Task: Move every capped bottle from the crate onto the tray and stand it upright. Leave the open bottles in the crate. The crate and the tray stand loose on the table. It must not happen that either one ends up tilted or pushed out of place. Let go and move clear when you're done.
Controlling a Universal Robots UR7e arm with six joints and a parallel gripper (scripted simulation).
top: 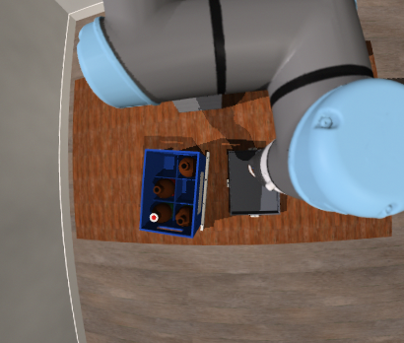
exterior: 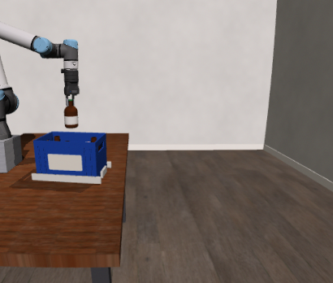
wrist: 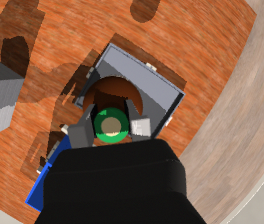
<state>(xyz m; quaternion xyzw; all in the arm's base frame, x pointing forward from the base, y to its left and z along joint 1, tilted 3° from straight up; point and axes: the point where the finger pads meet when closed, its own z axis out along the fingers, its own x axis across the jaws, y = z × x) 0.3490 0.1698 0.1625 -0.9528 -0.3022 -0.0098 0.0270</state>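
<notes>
Now: the green-capped bottle 60 mm below my hand. The rest, counted from my hand: brown bottle: 270 mm to the right, 210 mm below, 150 mm ahead; blue crate: 300 mm to the right, 210 mm below, 60 mm ahead; dark grey tray: 280 mm below, 60 mm ahead, 10 mm to the right.
</notes>
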